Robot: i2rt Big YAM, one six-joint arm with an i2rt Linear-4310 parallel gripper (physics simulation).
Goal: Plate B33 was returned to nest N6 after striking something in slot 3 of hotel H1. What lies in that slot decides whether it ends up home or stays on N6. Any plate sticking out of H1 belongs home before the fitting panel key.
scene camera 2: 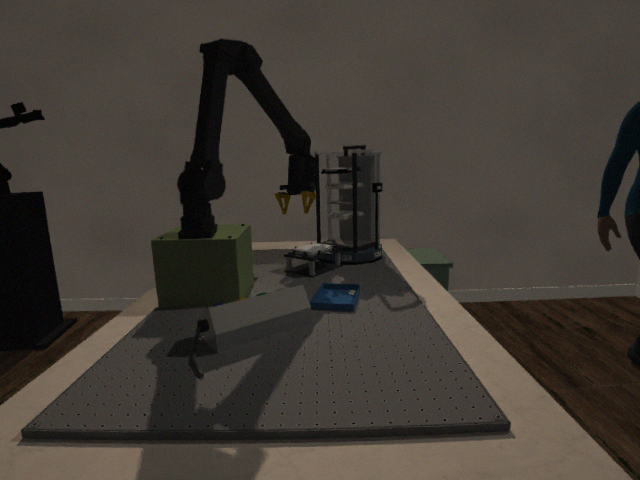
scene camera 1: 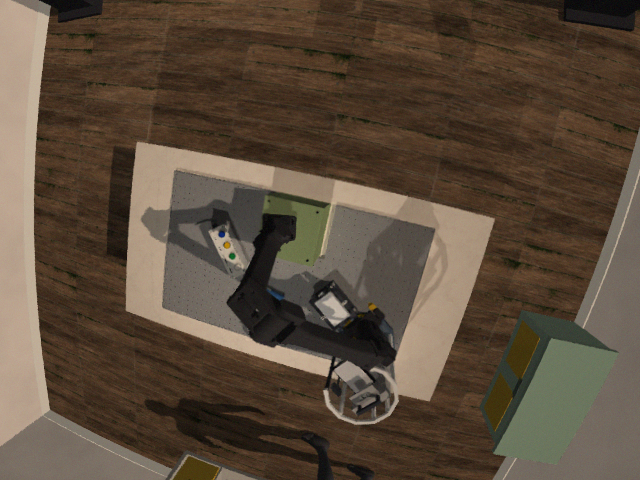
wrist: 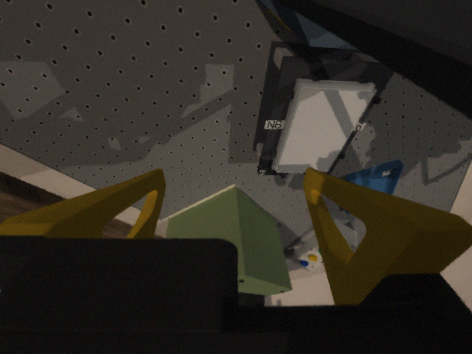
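Pixels of known places: gripper, fingertip midpoint: (scene camera 2: 295, 214) (scene camera 1: 360, 312) (wrist: 234, 176); arm's base, link origin: (scene camera 2: 199, 234) (scene camera 1: 279, 226).
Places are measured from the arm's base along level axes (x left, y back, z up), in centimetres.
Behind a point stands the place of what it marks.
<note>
A white plate (scene camera 1: 332, 308) {x 19.9, y -32.5, z -9.7 cm} (scene camera 2: 311, 250) {x 15.2, y -32.0, z -9.7 cm} (wrist: 322, 125) {x 21.3, y -34.4, z -9.7 cm} lies on nest N6 (scene camera 2: 311, 267) {x 10.8, y -31.2, z -14.1 cm} (wrist: 268, 145) {x 22.3, y -27.7, z -11.2 cm}, a dark frame on short legs; its own label is not readable. Hotel H1 (scene camera 1: 361, 422) {x 35.8, y -59.4, z 21.7 cm} (scene camera 2: 354, 201) {x 22.5, y -47.9, z 4.6 cm} stands behind the nest, with pale plates on several levels in scene camera 2. What lies in slot 3, and whether a plate sticks out, I cannot tell. My gripper (scene camera 2: 296, 210) {x 31.0, y -28.4, z 0.2 cm} (wrist: 234, 176) {x 31.0, y -28.4, z 0.2 cm} is open and empty, pointing down above and to one side of the nest, beside the hotel. The key panel (scene camera 1: 226, 248) {x -25.2, y -12.2, z -9.9 cm} (scene camera 2: 261, 315) {x -29.8, y -15.8, z -12.4 cm} (wrist: 311, 259) {x -25.2, y -10.8, z -10.3 cm} shows blue, yellow and green keys.
A blue tray (scene camera 1: 275, 293) {x -5.4, y -31.6, z -15.7 cm} (scene camera 2: 336, 297) {x -10.1, y -35.0, z -16.9 cm} (wrist: 375, 177) {x -7.6, y -37.4, z -16.9 cm} lies between the panel and nest. The green base block (scene camera 1: 305, 237) {x 9.5, y -2.9, z 0.1 cm} (scene camera 2: 196, 273) {x -7.4, y 0.3, z -8.8 cm} (wrist: 210, 225) {x 13.3, y -6.3, z -11.3 cm} carries the arm. The hotel's dark post crosses the wrist view's upper right. A person (scene camera 2: 617, 155) stands at the right.
</note>
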